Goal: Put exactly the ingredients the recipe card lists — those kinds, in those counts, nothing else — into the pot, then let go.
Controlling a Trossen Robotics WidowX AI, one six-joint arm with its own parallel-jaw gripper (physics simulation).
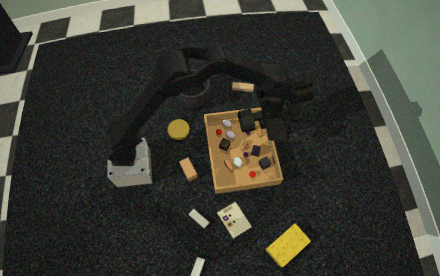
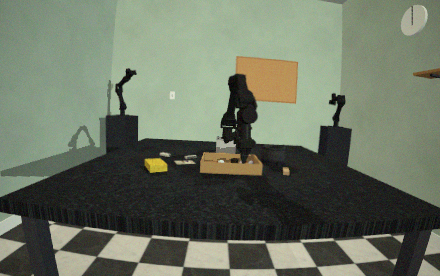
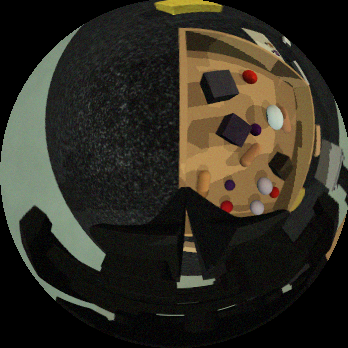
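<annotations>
There's a wooden tray, and (image 1: 273,184) and (image 3: 200,50) are the same spot on it.
</annotations>
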